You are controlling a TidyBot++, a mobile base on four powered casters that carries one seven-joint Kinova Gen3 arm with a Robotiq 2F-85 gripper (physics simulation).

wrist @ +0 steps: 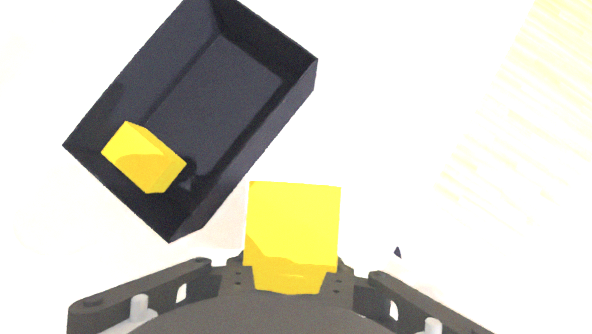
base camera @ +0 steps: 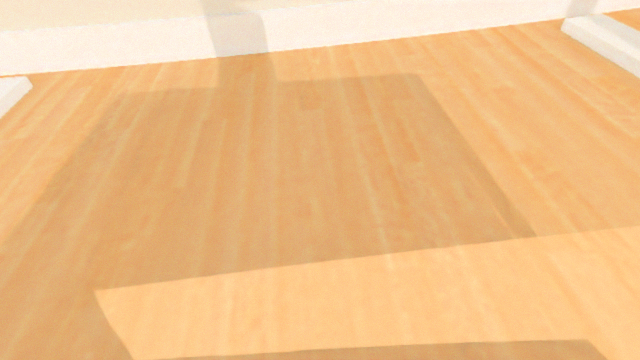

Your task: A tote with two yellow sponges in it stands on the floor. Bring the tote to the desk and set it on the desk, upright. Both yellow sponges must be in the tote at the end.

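Frame: origin at the arm's base, x ahead, y left, z up, level; metres.
Seen in the pictures: gripper, between the fingertips: (wrist: 291, 259).
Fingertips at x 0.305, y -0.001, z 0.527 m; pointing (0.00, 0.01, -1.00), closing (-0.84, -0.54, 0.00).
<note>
Offsets run from my fingertips to a thing's top centre. Level surfaces: height alone.
In the wrist view my gripper (wrist: 291, 259) is shut on a yellow sponge @(0.005 m right, 0.003 m ahead, 0.057 m up) (wrist: 292, 224), which stands up from between the fingers. A dark tote @(0.044 m right, 0.208 m ahead, 0.103 m down) (wrist: 273, 119) stands upright on a white surface, up and to the left of the held sponge. A second yellow sponge @(0.070 m left, 0.253 m ahead, 0.155 m down) (wrist: 142, 157) lies inside the tote at its lower left end. The held sponge is outside the tote, beside its right wall. Neither the tote nor the gripper shows in the base camera view.
The base camera shows wooden floor @(0.923 m down) (base camera: 318, 173) with a broad shadow, a white skirting board (base camera: 372, 25) along the far wall and a white leg part (base camera: 602, 37) at the right edge. In the wrist view the white surface @(0.203 m down) (wrist: 395, 108) spreads around the tote.
</note>
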